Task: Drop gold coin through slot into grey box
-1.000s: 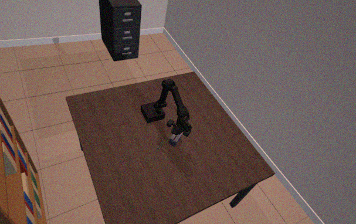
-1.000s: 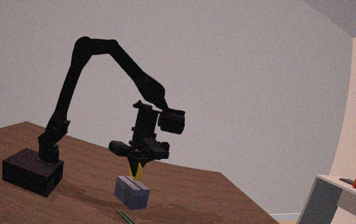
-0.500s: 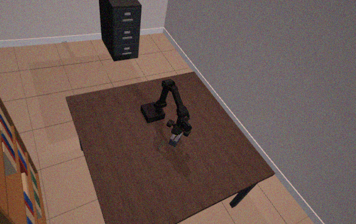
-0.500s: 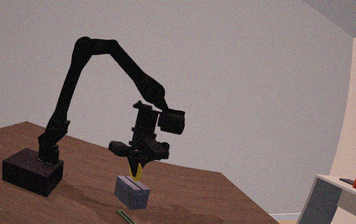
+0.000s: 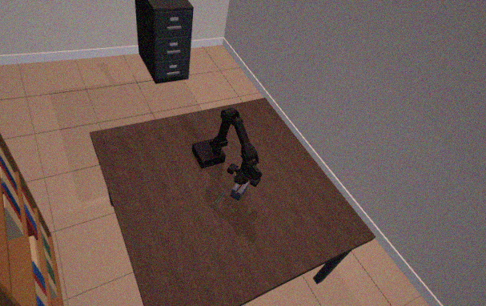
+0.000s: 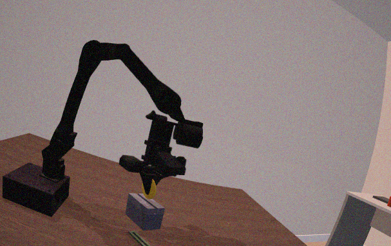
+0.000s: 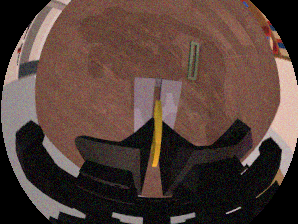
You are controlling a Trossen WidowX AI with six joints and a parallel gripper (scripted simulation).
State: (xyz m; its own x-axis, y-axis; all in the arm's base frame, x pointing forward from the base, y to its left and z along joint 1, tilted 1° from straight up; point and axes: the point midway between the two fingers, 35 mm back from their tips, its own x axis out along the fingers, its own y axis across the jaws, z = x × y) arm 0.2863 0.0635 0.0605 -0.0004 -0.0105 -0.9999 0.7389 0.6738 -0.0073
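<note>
Right now my gripper tip is 20 mm below the gold coin.
</note>
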